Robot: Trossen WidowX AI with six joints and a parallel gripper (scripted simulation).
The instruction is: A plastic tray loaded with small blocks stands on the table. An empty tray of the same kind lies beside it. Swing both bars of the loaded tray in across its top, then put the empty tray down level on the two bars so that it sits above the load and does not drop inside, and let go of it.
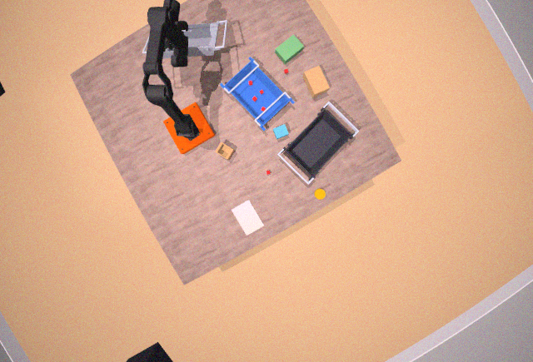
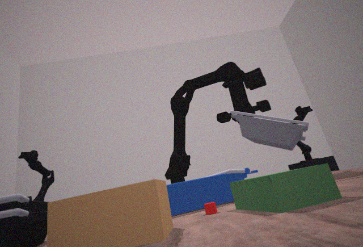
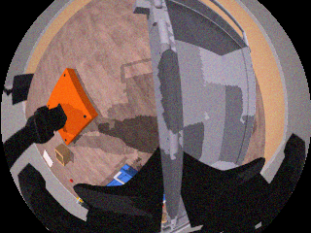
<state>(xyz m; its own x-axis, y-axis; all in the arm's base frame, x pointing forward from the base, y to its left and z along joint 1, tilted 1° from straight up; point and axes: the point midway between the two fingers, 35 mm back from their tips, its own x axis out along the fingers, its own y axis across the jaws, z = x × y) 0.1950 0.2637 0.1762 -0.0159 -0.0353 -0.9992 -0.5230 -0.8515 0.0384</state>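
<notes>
Now: the grey tray 40 mm ahead of my gripper tip, 70 mm to the left of it and 10 mm below it. Round my gripper tip: small box: 110 mm behind, 430 mm to the right, 160 mm below; red block: 360 mm ahead, 260 mm to the right, 170 mm below; green block: 440 mm ahead, 180 mm to the right, 160 mm below.
</notes>
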